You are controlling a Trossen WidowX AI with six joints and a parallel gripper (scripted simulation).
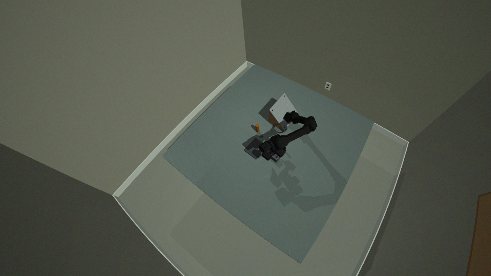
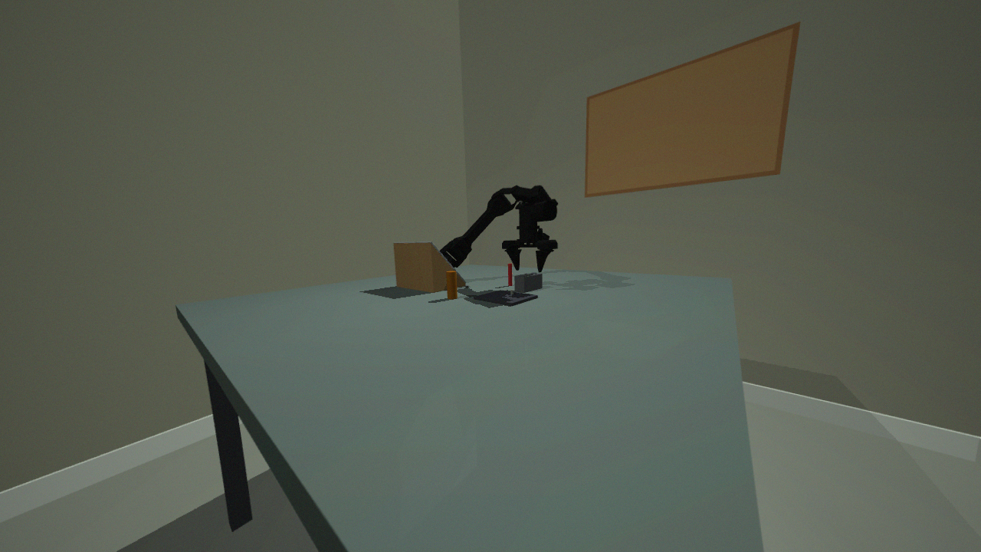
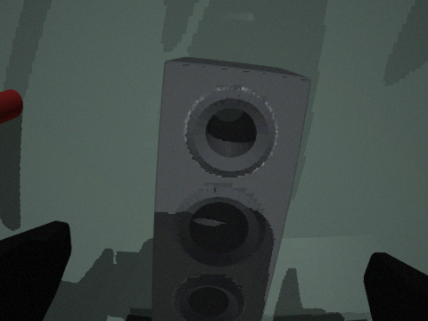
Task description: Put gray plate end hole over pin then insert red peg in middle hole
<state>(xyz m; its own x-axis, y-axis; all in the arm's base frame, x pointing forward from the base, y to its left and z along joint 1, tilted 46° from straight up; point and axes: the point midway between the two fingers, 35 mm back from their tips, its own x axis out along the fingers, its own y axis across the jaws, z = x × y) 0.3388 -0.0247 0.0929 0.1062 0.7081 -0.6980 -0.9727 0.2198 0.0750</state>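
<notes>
Now: gripper tip 20 mm above the gray plate. Round my gripper tip: dark base: 130 mm to the right, 50 mm below; orange cylinder: 140 mm behind, 210 mm to the right, 20 mm below; red peg: 100 mm behind, 50 mm to the left, 20 mm below.
</notes>
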